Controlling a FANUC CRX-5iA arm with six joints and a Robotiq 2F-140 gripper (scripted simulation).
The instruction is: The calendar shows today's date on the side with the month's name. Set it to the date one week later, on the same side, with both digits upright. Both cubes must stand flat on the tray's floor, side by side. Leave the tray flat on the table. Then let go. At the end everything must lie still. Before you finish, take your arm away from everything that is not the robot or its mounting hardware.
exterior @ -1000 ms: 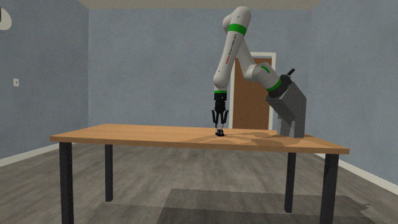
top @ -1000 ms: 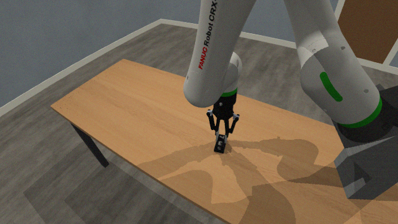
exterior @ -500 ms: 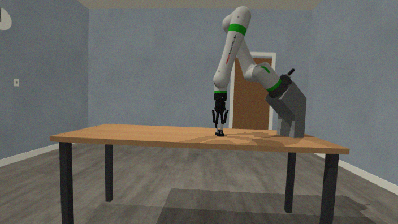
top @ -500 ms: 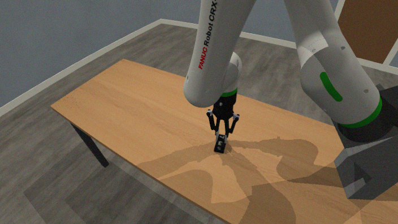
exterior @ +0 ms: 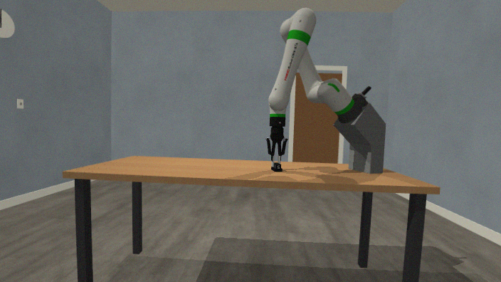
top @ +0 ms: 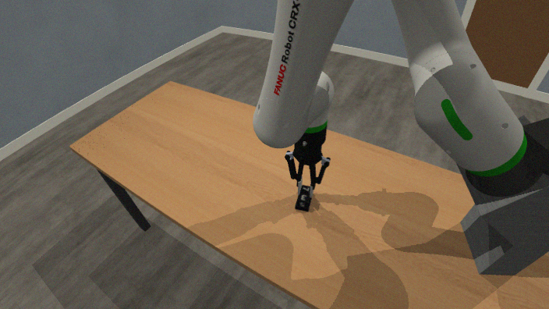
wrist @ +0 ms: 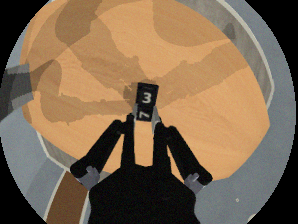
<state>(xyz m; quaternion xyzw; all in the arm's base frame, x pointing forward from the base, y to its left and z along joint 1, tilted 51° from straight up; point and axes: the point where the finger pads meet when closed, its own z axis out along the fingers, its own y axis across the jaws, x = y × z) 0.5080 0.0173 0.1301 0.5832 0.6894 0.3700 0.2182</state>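
Now: the tray 4 cm below my hand, 2 cm to the left of it and 1 cm behind it.
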